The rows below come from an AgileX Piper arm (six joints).
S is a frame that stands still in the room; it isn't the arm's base.
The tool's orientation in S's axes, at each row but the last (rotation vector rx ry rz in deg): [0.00 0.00 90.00]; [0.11 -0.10 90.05]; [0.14 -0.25 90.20]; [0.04 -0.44 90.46]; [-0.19 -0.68 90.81]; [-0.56 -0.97 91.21]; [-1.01 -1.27 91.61]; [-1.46 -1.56 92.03]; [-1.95 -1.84 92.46]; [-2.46 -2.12 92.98]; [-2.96 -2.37 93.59]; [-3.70 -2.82 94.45]
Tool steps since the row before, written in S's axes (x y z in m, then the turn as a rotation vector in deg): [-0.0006 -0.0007 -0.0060 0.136 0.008 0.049]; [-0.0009 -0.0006 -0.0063 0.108 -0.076 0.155]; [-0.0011 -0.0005 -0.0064 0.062 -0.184 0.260]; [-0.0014 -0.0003 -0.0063 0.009 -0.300 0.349]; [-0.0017 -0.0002 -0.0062 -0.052 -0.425 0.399]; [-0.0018 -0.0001 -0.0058 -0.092 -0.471 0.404]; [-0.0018 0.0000 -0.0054 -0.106 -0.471 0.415]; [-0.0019 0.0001 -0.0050 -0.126 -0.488 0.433]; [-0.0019 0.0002 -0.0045 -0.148 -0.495 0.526]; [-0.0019 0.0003 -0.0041 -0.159 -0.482 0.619]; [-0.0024 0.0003 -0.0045 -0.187 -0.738 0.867]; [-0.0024 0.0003 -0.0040 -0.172 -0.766 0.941]
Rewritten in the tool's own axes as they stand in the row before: [-0.0007 0.0006 -0.0060 0.008 -0.136 0.049]; [-0.0006 0.0009 -0.0063 -0.076 -0.108 0.155]; [-0.0005 0.0011 -0.0064 -0.183 -0.062 0.261]; [-0.0003 0.0014 -0.0063 -0.298 -0.008 0.351]; [-0.0002 0.0018 -0.0062 -0.422 0.054 0.402]; [-0.0001 0.0019 -0.0058 -0.467 0.095 0.408]; [0.0000 0.0019 -0.0054 -0.467 0.109 0.419]; [0.0002 0.0021 -0.0049 -0.483 0.129 0.438]; [0.0003 0.0021 -0.0044 -0.489 0.147 0.532]; [0.0004 0.0021 -0.0040 -0.476 0.153 0.625]; [0.0005 0.0026 -0.0043 -0.732 0.182 0.873]; [0.0005 0.0026 -0.0038 -0.762 0.164 0.946]
